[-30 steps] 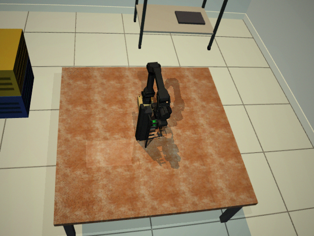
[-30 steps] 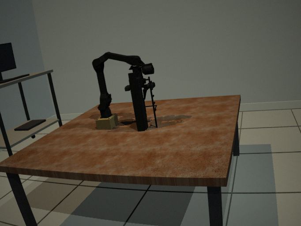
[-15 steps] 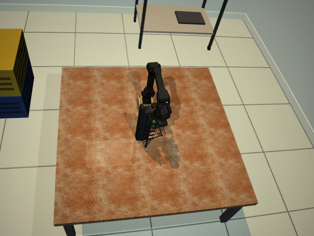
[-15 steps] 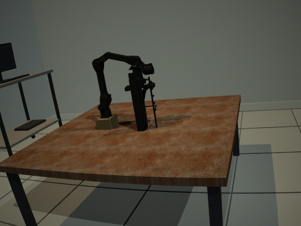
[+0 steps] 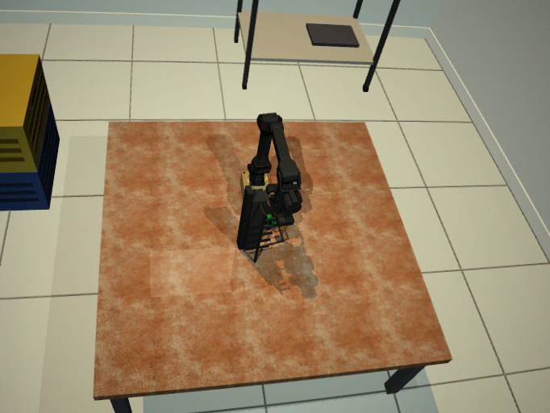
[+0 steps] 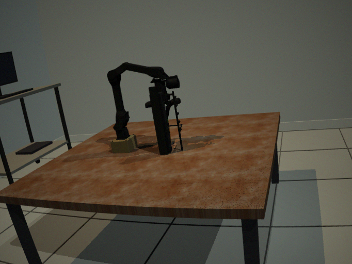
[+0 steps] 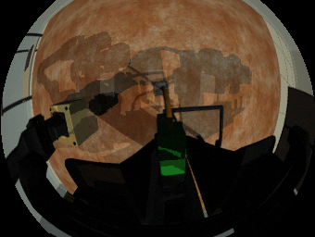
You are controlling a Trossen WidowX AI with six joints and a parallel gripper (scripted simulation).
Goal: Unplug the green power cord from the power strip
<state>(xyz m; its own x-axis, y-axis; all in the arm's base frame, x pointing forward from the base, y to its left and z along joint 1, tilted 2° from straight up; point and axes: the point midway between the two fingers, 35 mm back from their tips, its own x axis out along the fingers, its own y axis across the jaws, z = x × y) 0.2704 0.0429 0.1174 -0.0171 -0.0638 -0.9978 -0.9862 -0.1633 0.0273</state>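
Right now my gripper tip is 3 cm to the left of the green plug and 1 cm short of it.
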